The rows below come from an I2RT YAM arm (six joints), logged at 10 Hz.
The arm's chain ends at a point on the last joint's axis. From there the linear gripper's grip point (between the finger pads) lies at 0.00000 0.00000 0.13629 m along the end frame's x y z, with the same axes.
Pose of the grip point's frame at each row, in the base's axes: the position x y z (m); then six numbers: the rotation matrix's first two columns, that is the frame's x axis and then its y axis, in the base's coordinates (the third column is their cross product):
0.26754, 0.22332, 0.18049, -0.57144, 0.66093, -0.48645, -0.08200, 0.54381, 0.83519
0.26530, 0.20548, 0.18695, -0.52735, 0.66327, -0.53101, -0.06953, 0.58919, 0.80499
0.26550, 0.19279, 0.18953, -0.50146, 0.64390, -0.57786, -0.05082, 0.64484, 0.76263
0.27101, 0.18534, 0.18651, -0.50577, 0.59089, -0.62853, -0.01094, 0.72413, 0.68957
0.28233, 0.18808, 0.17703, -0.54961, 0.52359, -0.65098, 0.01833, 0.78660, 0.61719
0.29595, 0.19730, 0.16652, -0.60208, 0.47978, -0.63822, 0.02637, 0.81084, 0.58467
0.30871, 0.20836, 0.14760, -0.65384, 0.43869, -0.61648, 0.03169, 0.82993, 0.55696
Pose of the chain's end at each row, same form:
0.15625, 0.15284, 0.21546, -0.57144, 0.66093, -0.48645, -0.08200, 0.54381, 0.83519
0.14989, 0.14259, 0.22301, -0.52735, 0.66327, -0.53101, -0.06953, 0.58919, 0.80499
0.14779, 0.13667, 0.22914, -0.50146, 0.64390, -0.57786, -0.05082, 0.64484, 0.76263
0.15345, 0.13687, 0.23554, -0.50577, 0.59089, -0.62853, -0.01094, 0.72413, 0.68957
0.16850, 0.14347, 0.23726, -0.54961, 0.52359, -0.65098, 0.01833, 0.78660, 0.61719
0.18719, 0.15162, 0.23478, -0.60208, 0.47978, -0.63822, 0.02637, 0.81084, 0.58467
0.20568, 0.16139, 0.22345, -0.65384, 0.43869, -0.61648, 0.03169, 0.82993, 0.55696

